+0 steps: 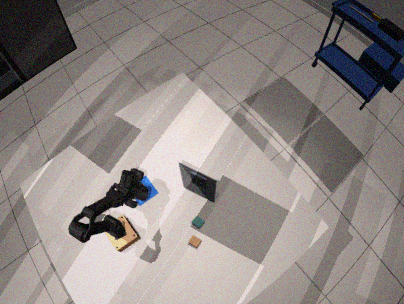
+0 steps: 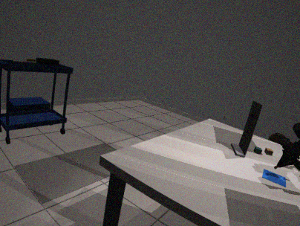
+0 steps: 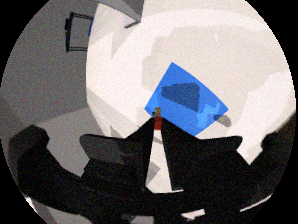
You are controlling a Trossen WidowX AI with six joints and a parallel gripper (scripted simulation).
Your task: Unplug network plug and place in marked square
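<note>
Now: the blue marked square 6 cm below my gripper tip, 1 cm to the right of it and 1 cm behind it. Round my gripper tip: network plug right at my gripper tip; then teal block 29 cm to the right, 16 cm ahead, 5 cm below; then upright dark panel 24 cm ahead, 16 cm to the right, 8 cm above.
</note>
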